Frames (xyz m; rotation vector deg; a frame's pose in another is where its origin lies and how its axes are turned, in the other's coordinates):
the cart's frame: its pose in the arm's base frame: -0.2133 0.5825 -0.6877 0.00 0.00 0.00
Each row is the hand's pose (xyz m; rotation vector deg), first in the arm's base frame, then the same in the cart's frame.
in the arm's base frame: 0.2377 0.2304 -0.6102 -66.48 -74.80 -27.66
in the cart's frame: 0.4510 -0.3521 0.0775 -66.48 -74.80 -27.66
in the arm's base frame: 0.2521 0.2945 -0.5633 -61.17 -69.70 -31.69
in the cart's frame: 0.4654 -0.2880 0.1244 -61.17 -69.70 -31.69
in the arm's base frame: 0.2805 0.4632 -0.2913 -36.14 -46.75 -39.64
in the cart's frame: 0.4938 -0.1193 0.3964 -36.14 -46.75 -39.64
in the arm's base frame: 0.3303 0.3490 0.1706 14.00 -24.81 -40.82
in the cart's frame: 0.5436 -0.2335 0.8583 14.00 -24.81 -40.82
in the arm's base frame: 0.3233 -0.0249 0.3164 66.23 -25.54 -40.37
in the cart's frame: 0.5366 -0.6074 1.0041 66.23 -25.54 -40.37
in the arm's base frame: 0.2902 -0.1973 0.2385 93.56 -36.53 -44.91
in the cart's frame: 0.5035 -0.7798 0.9262 93.56 -36.53 -44.91
